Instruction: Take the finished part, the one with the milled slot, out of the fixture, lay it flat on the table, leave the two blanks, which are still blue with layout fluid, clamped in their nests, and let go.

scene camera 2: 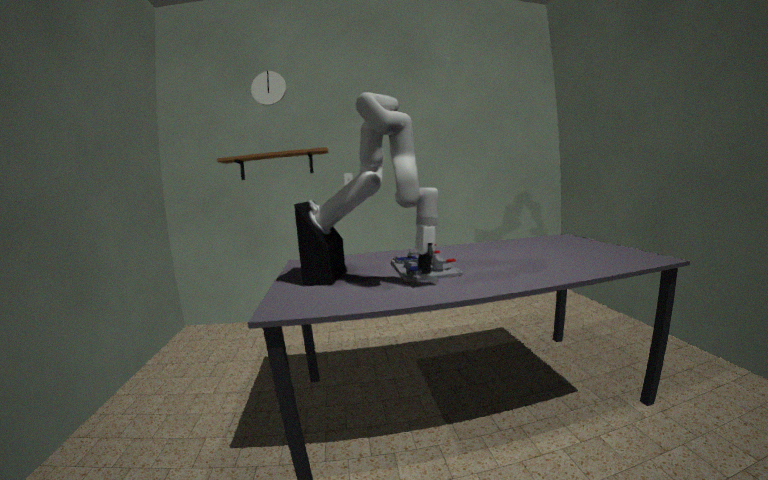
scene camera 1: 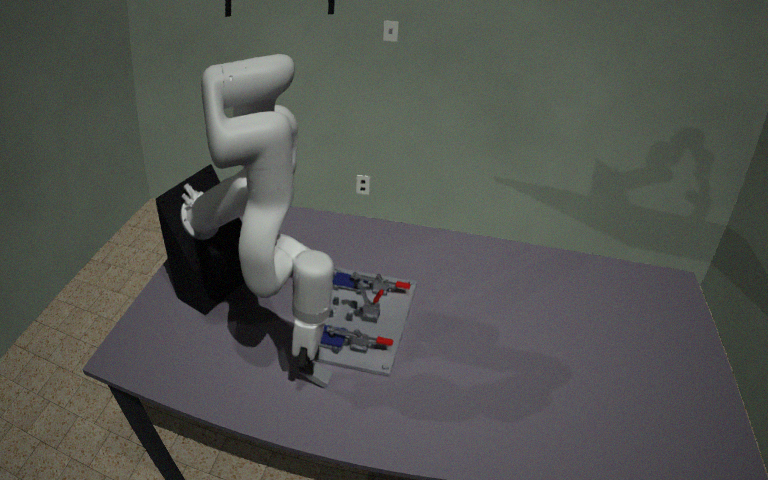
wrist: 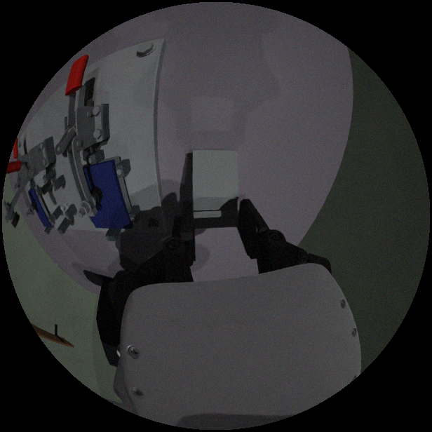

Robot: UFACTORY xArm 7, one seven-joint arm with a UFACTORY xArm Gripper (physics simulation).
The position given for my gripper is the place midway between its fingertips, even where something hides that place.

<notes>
I see my gripper [scene camera 1: 308,365], a finished part [wrist: 214,172], a blue blank [wrist: 113,208] and a fixture plate [scene camera 1: 394,307].
My gripper also shows in the wrist view [wrist: 215,213]. The fixture plate is seen too in the wrist view [wrist: 128,82].
</notes>
